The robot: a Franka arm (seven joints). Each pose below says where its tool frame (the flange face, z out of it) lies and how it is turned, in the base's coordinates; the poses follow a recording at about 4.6 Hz.
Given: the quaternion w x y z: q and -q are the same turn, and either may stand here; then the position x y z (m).
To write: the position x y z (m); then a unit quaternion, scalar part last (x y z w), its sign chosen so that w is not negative. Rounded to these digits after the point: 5 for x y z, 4 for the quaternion.
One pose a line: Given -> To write
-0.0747 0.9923 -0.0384 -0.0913 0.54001 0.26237 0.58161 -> 0.54001 0.26237 0.58161 -0.9923 0.0384 0.0913 0.0747
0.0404 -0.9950 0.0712 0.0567 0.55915 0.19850 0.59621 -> 0.55915 0.19850 0.59621 -0.9950 0.0712 0.0567 0.0404
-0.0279 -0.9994 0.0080 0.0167 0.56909 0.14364 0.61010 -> 0.56909 0.14364 0.61010 0.9994 -0.0080 -0.0167 0.0279
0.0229 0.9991 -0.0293 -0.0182 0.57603 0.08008 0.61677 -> 0.57603 0.08008 0.61677 0.9991 -0.0293 -0.0182 0.0229
